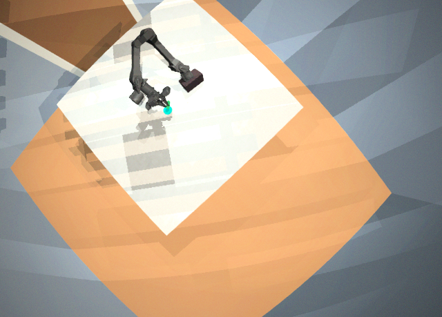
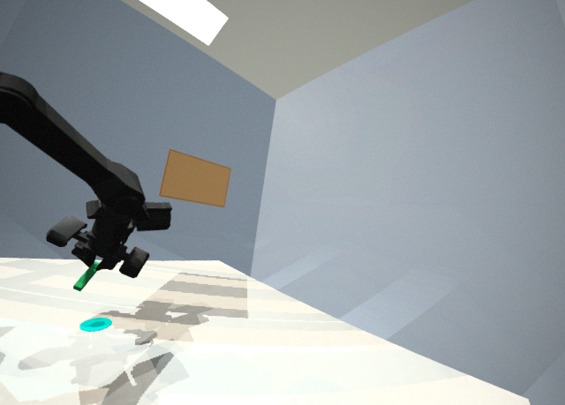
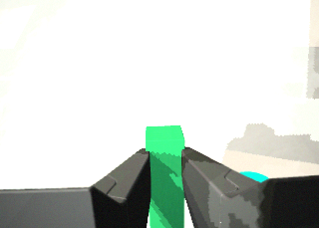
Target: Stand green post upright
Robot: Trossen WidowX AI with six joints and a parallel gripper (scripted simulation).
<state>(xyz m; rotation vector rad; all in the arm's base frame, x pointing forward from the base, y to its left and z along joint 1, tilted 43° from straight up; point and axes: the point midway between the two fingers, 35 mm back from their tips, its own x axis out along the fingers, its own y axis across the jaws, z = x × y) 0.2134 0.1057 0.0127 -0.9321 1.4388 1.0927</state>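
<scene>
My gripper tip is now 12 cm above the cyan circle, 3 cm short of it and 2 cm to the left of it. The rest, counted from my gripper tip: green post (2 cm below, 1 cm to the right, 1 cm behind).
</scene>
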